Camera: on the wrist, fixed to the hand. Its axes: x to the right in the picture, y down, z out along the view.
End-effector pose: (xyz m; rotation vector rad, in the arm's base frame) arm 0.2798 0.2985 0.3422 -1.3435 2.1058 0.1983
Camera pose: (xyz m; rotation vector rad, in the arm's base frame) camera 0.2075 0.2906 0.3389 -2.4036 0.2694 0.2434
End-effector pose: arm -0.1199 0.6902 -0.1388 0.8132 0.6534 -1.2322
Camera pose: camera -0.0560 0.7079 -0.1689 -0.5629 1.0789 -2.4136
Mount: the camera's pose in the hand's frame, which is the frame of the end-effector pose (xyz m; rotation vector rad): 0.0286 0.0591 -0.0314 -0.4049 -0.5033 -1.5409
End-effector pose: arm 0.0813 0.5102 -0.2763 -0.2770 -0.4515 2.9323
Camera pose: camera 0.0523 0.4687 -0.3286 0.5528 -0.8077 1.3415
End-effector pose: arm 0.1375 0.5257 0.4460 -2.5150 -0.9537 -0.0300
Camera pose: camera 0.2010 0.4915 0.4556 1.2360 2.6724 0.0562
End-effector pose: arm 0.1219 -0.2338 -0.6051 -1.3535 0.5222 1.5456
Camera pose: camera 0.0895 -0.2739 -0.6564 -1.0346 -1.0210 0.5663
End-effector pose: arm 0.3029 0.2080 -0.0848 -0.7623 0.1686 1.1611
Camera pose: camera 0.2713 0.2212 -0.1490 -0.6497 -0.9639 -0.1536
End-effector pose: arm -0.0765 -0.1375 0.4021 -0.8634 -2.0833 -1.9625
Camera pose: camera -0.0790 -0.1602 0.4712 -0.2827 1.3019 1.2769
